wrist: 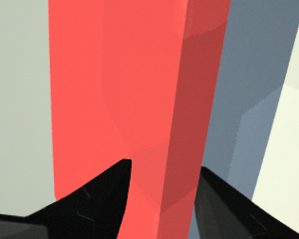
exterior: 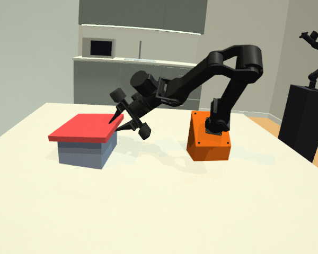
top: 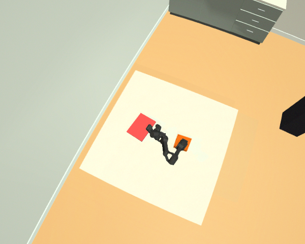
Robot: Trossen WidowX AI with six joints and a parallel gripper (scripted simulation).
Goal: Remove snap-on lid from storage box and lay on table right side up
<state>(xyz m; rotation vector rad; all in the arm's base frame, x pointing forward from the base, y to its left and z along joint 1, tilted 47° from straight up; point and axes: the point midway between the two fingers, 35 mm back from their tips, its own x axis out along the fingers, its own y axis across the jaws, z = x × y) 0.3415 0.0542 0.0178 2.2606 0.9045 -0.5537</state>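
Now: the red lid 80 mm ahead of my gripper tip and 10 mm to the right of it. Round my gripper tip: storage box: 80 mm ahead, 60 mm below, 10 mm to the right.
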